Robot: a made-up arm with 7 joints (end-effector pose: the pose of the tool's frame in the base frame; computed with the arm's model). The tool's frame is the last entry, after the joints. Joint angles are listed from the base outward.
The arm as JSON. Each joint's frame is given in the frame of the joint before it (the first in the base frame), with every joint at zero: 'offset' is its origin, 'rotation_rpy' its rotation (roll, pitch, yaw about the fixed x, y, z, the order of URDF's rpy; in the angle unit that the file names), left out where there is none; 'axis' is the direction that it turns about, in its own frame. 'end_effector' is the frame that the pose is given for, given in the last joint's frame.
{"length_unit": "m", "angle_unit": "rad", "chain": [
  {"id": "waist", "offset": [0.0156, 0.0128, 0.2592], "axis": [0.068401, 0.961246, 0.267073]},
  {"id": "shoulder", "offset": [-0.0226, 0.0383, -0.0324], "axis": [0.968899, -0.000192, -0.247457]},
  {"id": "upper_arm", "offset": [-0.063, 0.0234, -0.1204], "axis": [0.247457, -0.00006, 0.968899]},
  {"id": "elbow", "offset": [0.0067, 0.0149, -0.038], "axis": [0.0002, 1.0, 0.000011]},
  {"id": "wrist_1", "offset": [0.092, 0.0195, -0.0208], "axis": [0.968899, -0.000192, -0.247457]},
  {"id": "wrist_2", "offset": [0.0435, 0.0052, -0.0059], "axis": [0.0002, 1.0, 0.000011]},
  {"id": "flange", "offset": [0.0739, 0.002, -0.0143], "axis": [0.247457, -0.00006, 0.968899]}
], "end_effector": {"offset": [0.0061, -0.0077, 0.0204]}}
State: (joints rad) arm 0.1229 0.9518 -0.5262 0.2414 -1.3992 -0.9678 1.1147
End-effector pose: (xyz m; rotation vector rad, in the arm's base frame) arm 0.1244 0.2370 0.0908 -0.0835 -0.0742 1.3991
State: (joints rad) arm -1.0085 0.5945 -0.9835 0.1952 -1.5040 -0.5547 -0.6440
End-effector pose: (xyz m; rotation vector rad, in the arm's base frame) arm 0.3019 0.0214 0.1731 -0.7594 -0.5732 -1.1870
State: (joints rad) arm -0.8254 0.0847 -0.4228 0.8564 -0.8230 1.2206 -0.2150
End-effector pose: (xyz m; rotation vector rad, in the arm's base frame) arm 0.2580 0.0067 -0.0284 -0.4065 1.4055 -0.6427
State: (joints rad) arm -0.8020 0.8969 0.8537 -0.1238 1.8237 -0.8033 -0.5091
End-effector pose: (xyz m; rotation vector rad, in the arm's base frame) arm 0.1731 0.2352 0.2932 2.5229 0.2754 0.1595
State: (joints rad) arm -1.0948 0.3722 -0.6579 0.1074 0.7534 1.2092 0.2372
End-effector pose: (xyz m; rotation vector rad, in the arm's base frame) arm 0.3281 0.0165 0.1958 1.3698 -0.2366 0.3851
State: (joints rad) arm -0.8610 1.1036 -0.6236 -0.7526 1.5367 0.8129 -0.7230
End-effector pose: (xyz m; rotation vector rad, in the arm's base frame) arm 0.1647 0.0305 0.2728 2.1010 -0.5579 0.1393
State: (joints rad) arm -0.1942 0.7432 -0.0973 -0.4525 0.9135 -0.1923 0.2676
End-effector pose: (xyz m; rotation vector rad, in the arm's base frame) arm 0.1595 0.0783 0.1792 1.4658 -1.0573 -0.2926
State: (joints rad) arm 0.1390 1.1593 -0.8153 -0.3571 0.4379 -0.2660 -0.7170
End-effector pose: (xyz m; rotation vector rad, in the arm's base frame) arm 0.0434 0.0627 0.0837 0.7236 0.3209 -2.0334
